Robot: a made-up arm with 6 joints.
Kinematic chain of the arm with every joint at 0, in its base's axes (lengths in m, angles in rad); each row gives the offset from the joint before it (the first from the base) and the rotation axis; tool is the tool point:
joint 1: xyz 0 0 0.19 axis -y
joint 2: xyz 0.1 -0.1 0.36 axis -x
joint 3: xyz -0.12 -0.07 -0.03 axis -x
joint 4: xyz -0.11 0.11 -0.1 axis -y
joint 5: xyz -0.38 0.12 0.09 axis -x
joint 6: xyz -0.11 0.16 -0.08 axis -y
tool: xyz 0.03 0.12 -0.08
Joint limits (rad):
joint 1: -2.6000..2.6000
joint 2: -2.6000..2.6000
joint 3: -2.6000..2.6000
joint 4: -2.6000..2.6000
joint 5: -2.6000..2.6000
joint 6: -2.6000..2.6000
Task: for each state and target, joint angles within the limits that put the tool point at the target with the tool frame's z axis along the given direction. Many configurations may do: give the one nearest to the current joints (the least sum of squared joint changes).
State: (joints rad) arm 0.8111 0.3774 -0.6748 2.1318 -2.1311 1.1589
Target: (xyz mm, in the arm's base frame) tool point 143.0 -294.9 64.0 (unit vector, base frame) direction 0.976 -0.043 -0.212
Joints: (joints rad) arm 0.6165 0.6421 -0.3869 2.5156 -2.4967 1.8136
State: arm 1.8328 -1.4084 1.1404 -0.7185 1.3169 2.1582
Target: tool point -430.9 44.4 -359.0 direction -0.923 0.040 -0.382
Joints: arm 2.0031 -1.2626 1.0927 -1.5893 1.4666 1.3598
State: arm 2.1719 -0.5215 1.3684 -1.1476 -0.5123 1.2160
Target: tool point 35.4 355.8 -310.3 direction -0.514 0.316 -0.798
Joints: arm 1.8685 -0.5620 1.0989 -0.3775 -0.1948 1.0315
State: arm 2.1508 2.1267 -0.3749 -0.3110 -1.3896 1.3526
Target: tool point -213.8 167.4 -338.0 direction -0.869 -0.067 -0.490
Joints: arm 1.3608 2.0081 -0.4740 0.0453 -1.5835 0.7229
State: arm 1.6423 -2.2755 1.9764 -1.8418 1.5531 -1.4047
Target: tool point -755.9 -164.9 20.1 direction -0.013 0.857 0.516
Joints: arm 0.9097 -2.5356 1.5048 -0.8938 1.6315 -0.7638
